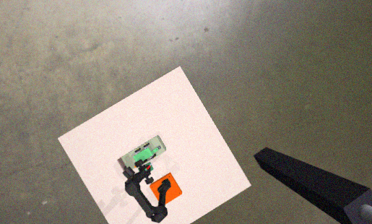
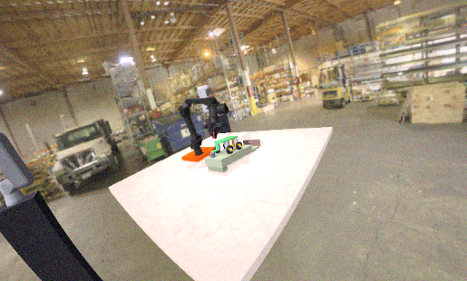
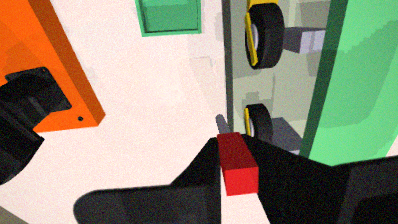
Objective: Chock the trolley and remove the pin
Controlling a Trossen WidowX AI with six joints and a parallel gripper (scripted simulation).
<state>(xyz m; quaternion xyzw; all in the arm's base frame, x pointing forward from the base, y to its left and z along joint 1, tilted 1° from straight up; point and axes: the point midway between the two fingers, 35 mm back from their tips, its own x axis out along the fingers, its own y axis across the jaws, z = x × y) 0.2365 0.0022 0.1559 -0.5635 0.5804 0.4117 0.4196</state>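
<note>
The green tray lies 30 mm behind my gripper tip, 110 mm to the left of it and 170 mm below it. The rest, counted from my gripper tip: yellow chock (50 mm ahead, 90 mm to the left, 80 mm below); then trolley (100 mm ahead, 50 mm below); then red-headed stop pin (right at my gripper tip).
</note>
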